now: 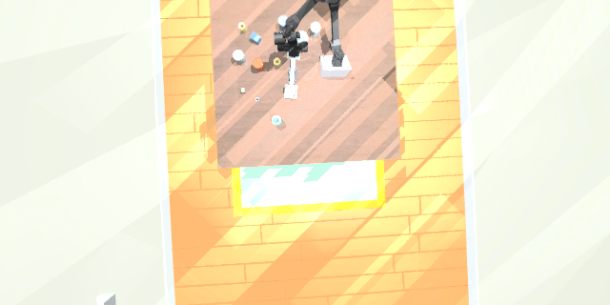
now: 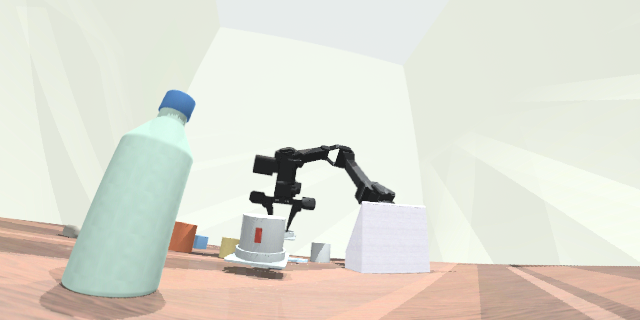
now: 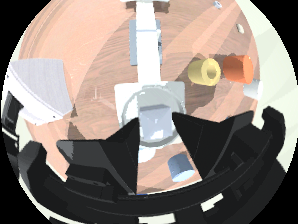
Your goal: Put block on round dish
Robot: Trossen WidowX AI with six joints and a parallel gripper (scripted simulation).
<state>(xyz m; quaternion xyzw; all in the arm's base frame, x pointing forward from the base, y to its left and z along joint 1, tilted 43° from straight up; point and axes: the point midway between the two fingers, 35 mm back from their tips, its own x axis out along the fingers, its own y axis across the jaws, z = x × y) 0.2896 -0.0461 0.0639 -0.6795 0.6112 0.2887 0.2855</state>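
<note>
Right now my gripper tip is 14 cm to the left of the round white dish, 8 cm above it and 4 cm past it. Round my gripper tip: small balance: 12 cm to the left, 6 cm below; pale block: right at my gripper tip; blue-based cup: 21 cm to the right, 7 cm ahead, 5 cm below.
</note>
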